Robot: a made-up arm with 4 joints. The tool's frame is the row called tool.
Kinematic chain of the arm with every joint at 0, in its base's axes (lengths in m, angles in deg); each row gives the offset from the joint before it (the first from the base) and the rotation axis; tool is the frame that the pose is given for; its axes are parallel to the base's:
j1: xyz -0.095 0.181 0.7 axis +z
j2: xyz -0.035 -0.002 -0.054 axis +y
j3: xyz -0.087 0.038 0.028 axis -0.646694 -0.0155 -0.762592
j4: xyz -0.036 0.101 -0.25 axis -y
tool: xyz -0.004 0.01 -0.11
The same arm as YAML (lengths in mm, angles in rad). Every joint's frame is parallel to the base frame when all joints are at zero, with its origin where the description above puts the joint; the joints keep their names.
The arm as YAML. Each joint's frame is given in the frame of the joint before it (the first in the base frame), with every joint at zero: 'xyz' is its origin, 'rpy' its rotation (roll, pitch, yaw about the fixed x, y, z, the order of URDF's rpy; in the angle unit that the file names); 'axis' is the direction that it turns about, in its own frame. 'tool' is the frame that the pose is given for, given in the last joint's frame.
units:
  length: mm
  angle: rad
joints:
  - name: j1
    type: revolute
    origin:
      xyz: [-95.0, 181.0, 700.0]
      rpy: [0.0, 0.0, 0.0]
    axis: [0.0, 0.0, 1.0]
  - name: j2
    type: revolute
    origin:
      xyz: [-35.0, -2.0, -54.0]
      rpy: [0.0, 0.0, 0.0]
    axis: [0.0, 1.0, 0.0]
  - name: j3
    type: revolute
    origin:
      xyz: [-87.0, 38.0, 28.0]
      rpy: [0.0, 0.0, 0.0]
    axis: [-0.646694, -0.0155, -0.762592]
  - name: j4
    type: revolute
    origin:
      xyz: [-36.0, 101.0, -250.0]
      rpy: [0.0, 0.0, 0.0]
    axis: [0.0, -1.0, 0.0]
tool:
  origin:
    xyz: [-4.0, 10.0, -110.0]
    rpy: [0.0, 0.0, 0.0]

